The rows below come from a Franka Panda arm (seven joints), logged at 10 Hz.
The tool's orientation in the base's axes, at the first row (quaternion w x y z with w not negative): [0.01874, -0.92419, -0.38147, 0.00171]
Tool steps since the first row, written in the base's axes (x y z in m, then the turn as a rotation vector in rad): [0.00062, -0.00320, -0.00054, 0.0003, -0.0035, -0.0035]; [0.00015, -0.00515, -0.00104, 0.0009, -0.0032, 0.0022]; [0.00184, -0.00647, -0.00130, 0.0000, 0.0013, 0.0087]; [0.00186, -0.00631, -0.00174, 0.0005, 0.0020, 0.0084]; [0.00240, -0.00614, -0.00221, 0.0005, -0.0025, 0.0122]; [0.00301, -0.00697, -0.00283, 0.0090, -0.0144, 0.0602]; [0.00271, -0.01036, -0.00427, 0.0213, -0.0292, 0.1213]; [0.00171, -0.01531, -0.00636, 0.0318, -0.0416, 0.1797]
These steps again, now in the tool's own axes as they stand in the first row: [-0.00182, 0.00272, 0.00042, -0.0023, 0.0028, 0.0034]; [-0.00354, 0.00379, 0.00086, -0.0016, 0.0028, -0.0023]; [-0.00327, 0.00593, 0.00105, 0.0010, -0.0012, -0.0087]; [-0.00315, 0.00584, 0.00150, 0.0019, -0.0014, -0.0083]; [-0.00265, 0.00612, 0.00196, -0.0013, 0.0017, -0.0123]; [-0.00281, 0.00716, 0.00254, -0.0031, 0.0144, -0.0608]; [-0.00543, 0.00940, 0.00387, -0.0041, 0.0313, -0.1226]; [-0.00965, 0.01228, 0.00582, -0.0048, 0.0454, -0.1815]
